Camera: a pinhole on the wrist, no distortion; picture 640 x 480 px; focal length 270.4 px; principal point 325.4 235.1 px. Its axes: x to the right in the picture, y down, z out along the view. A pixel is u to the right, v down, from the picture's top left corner.
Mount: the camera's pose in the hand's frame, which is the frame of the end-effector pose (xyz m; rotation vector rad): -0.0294 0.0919 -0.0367 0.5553 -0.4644 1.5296
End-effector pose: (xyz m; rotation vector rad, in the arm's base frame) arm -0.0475 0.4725 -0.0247 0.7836 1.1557 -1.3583
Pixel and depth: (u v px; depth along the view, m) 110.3 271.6 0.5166
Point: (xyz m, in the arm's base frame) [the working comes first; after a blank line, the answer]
In the camera's frame: -0.4109 0.0697 0.5166

-0.5519 0.3111 0.1825
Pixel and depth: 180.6 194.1 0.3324
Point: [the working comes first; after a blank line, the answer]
In the camera's frame: -0.1780 -0.0504 0.3324

-0.2763 0.3208 0.0196
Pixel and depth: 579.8 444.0 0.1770
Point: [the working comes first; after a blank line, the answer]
In the camera's frame: 0.1665 0.1367 0.1770

0.1205 0.3367 0.1617
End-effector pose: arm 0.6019 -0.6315 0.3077 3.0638 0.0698 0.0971
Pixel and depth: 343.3 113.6 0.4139
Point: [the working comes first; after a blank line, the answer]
In the camera's frame: 0.0274 -0.1860 0.4139

0.7964 -0.5161 0.0104
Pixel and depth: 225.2 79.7 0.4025
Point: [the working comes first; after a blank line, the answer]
In the camera's frame: -0.1492 -0.2313 0.4025

0.8275 -0.3738 0.1204
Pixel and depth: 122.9 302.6 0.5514
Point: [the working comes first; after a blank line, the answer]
In the camera's frame: -0.4129 0.1376 0.5514

0.4544 -0.0769 0.0978
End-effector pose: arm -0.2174 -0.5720 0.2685 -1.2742 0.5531 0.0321
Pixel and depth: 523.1 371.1 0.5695
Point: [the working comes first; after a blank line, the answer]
In the camera's frame: 0.4164 0.2864 0.5695

-0.2292 0.1470 0.4450
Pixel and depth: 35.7 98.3 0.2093
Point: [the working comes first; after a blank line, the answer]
In the camera's frame: -0.2242 -0.1059 0.2093

-0.0768 -0.6715 0.4172
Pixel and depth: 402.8 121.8 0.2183
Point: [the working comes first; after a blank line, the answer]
In the camera's frame: 0.0625 -0.0915 0.2183

-0.0927 -0.4338 0.2568
